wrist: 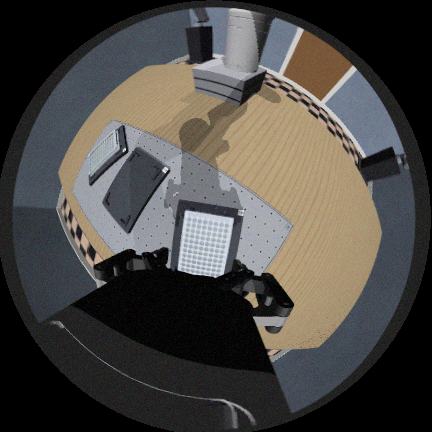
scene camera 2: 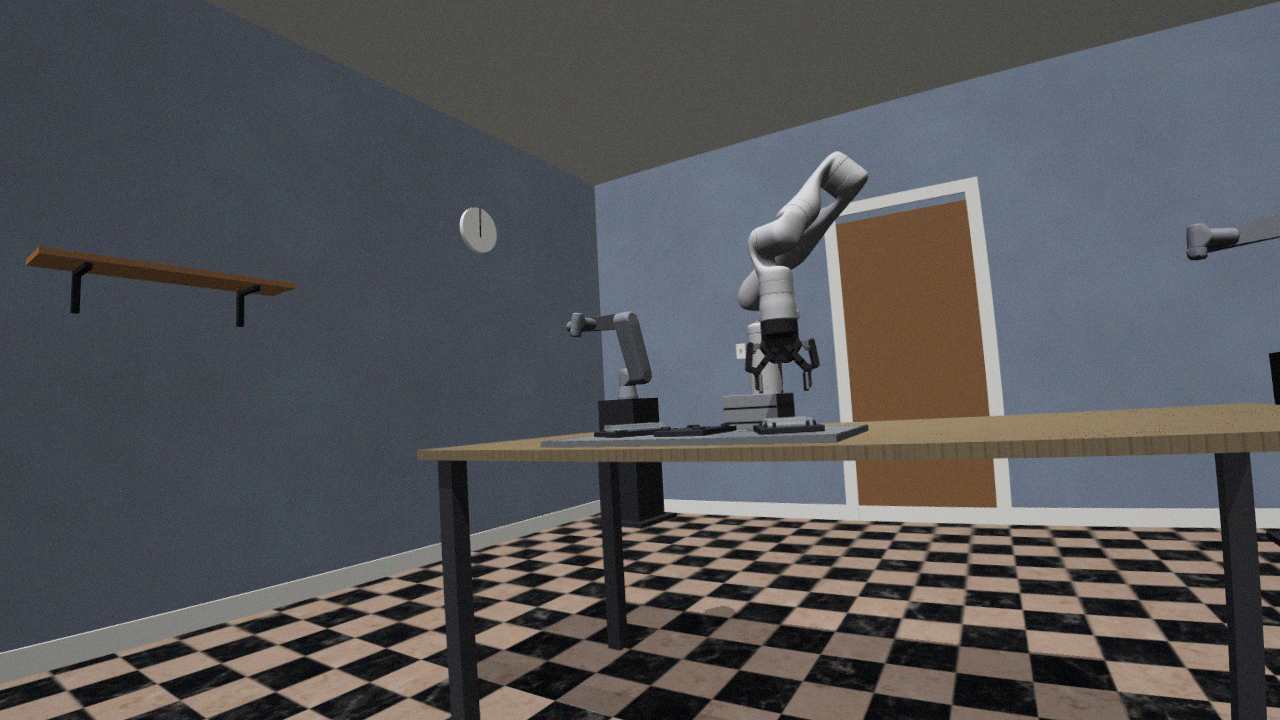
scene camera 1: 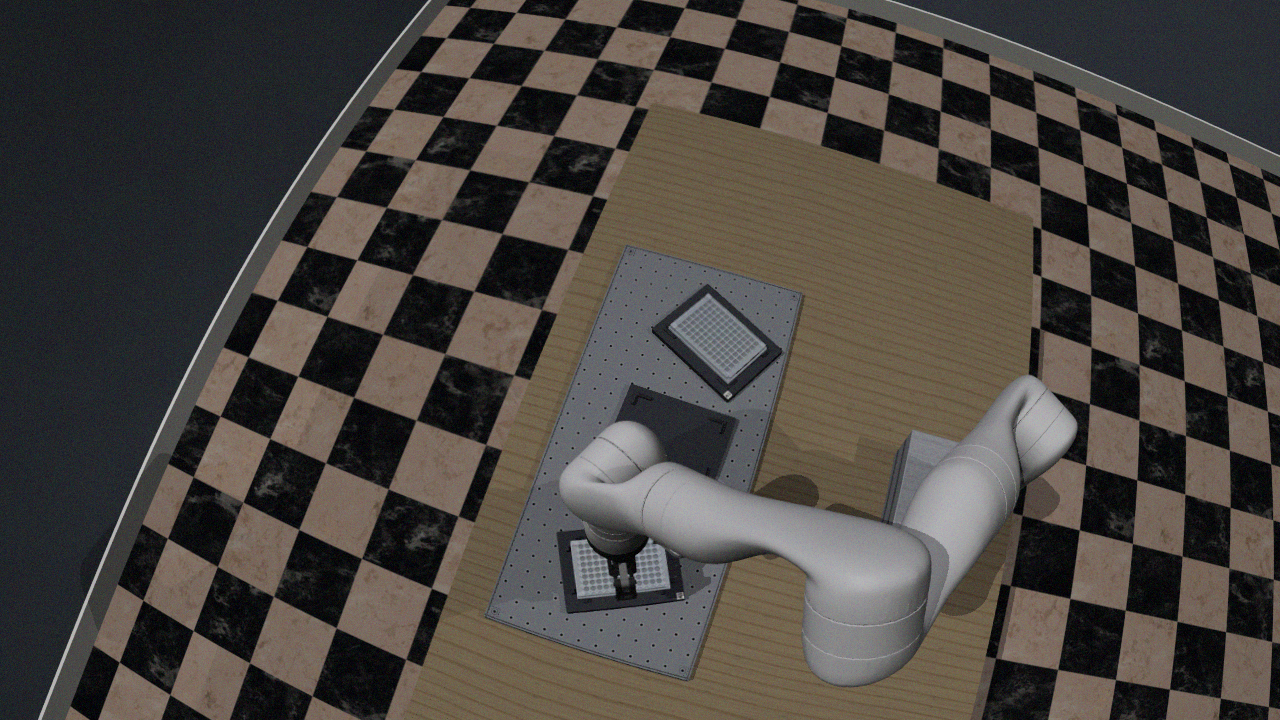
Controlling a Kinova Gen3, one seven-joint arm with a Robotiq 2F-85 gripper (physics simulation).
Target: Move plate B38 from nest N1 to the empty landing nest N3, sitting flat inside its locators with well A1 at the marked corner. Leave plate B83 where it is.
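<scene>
A pale well plate (scene camera 1: 586, 573) (scene camera 2: 792, 421) (wrist: 206, 240) sits in a dark nest (scene camera 1: 586, 605) (wrist: 200, 205) at the near end of the perforated board. A second pale plate (scene camera 1: 718, 336) (scene camera 2: 633, 427) (wrist: 105, 152) sits in a rotated dark nest (scene camera 1: 769, 354) at the far end. Between them is the empty nest (scene camera 1: 684, 434) (scene camera 2: 691, 430) (wrist: 135, 187) with corner locators; the arm partly covers it in scene camera 1. Plate and nest labels are not readable. My gripper (scene camera 1: 623, 586) (scene camera 2: 783, 385) (wrist: 199, 260) is open and empty, pointing down above the near plate, fingers apart across its width.
The grey perforated board (scene camera 1: 599, 344) (scene camera 2: 841, 433) (wrist: 260, 215) lies on the wooden table (scene camera 1: 859, 268) (scene camera 2: 1029, 429) (wrist: 310, 200). The arm's grey base block (scene camera 1: 914, 465) (scene camera 2: 756, 407) (wrist: 225, 82) stands beside it. Other robot arms (scene camera 2: 631, 344) (scene camera 2: 1217, 238) stand away from the table.
</scene>
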